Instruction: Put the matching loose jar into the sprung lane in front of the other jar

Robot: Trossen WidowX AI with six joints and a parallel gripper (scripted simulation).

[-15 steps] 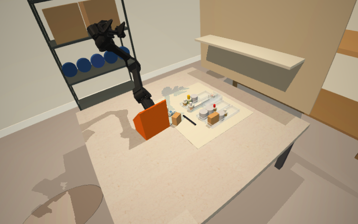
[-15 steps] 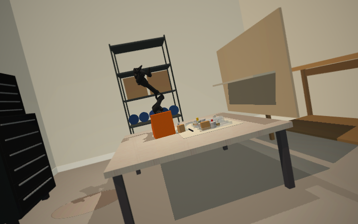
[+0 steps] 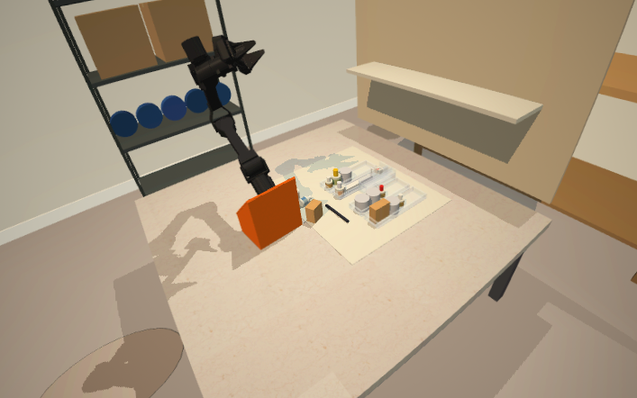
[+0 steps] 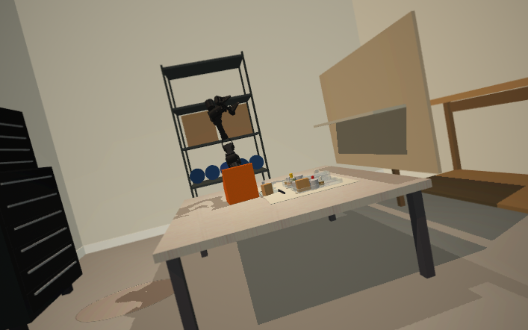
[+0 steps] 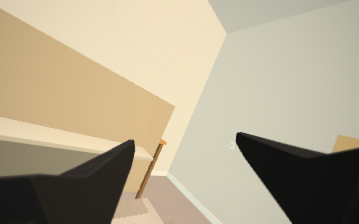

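Now: gripper tip 65 cm above the black stick, 14 cm short of it and 13 cm to the left of it. Round my gripper tip: tan box: 62 cm below, 9 cm to the right, 6 cm ahead.
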